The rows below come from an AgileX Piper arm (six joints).
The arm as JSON. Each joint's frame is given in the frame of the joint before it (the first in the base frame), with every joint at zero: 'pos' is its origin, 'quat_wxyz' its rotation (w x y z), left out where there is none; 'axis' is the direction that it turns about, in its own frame. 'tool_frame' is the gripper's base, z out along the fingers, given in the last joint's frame.
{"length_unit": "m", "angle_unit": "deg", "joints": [
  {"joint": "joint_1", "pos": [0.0, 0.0, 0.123], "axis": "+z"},
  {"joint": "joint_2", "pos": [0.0, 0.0, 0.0], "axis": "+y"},
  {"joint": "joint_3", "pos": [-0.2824, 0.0, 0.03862], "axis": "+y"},
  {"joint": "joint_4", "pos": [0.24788, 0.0, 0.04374], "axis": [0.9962, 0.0, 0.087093]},
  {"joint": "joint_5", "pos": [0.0, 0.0, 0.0], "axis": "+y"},
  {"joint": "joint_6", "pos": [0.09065, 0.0, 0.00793], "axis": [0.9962, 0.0, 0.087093]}
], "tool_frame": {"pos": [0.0, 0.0, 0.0], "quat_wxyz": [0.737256, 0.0, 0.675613, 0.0]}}
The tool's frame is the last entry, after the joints.
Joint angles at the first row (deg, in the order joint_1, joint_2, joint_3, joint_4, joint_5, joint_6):
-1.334 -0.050 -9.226 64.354 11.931 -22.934
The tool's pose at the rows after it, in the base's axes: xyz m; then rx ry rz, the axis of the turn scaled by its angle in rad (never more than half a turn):
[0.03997 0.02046 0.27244 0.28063 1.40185 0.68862]
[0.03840 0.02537 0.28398 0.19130 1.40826 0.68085]
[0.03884 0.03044 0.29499 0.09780 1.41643 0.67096]
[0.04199 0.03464 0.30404 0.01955 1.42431 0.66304]
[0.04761 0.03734 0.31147 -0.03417 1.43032 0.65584]
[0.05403 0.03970 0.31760 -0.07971 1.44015 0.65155]
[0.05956 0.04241 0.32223 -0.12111 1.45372 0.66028]
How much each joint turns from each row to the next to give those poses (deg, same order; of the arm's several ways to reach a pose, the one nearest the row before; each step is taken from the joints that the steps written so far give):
-0.005 0.701 -2.774 2.427 2.891 -5.552
0.007 1.501 -2.361 3.463 3.034 -6.425
0.004 2.219 -2.254 3.836 3.128 -7.112
-0.004 2.740 -1.825 3.915 2.600 -6.834
-0.010 3.046 -1.467 3.778 1.689 -6.099
-0.001 3.022 -1.338 2.758 1.611 -4.794
0.111 2.599 -1.171 1.575 1.879 -2.949

